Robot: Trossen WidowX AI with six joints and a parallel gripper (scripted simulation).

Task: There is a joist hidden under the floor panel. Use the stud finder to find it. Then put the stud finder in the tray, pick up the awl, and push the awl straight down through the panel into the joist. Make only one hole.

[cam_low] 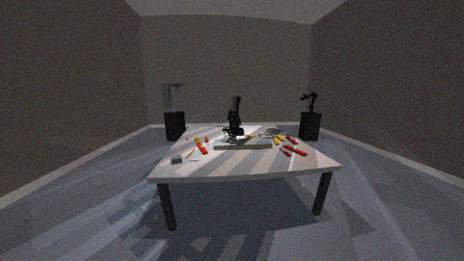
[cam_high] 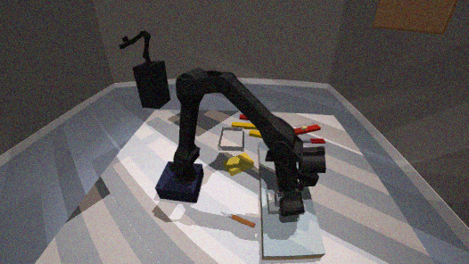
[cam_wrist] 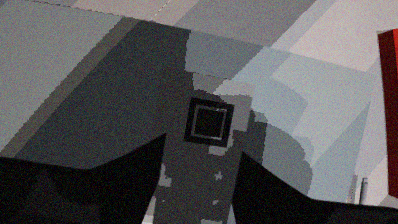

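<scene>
My gripper tip is now 36 cm to the right of the tray, 29 cm past it and 5 cm above it. Also, from my gripper tip: stud finder 2 cm above; awl 17 cm behind, 6 cm to the right, 6 cm below; yellow block 21 cm behind, 19 cm to the left, 5 cm below.
</scene>
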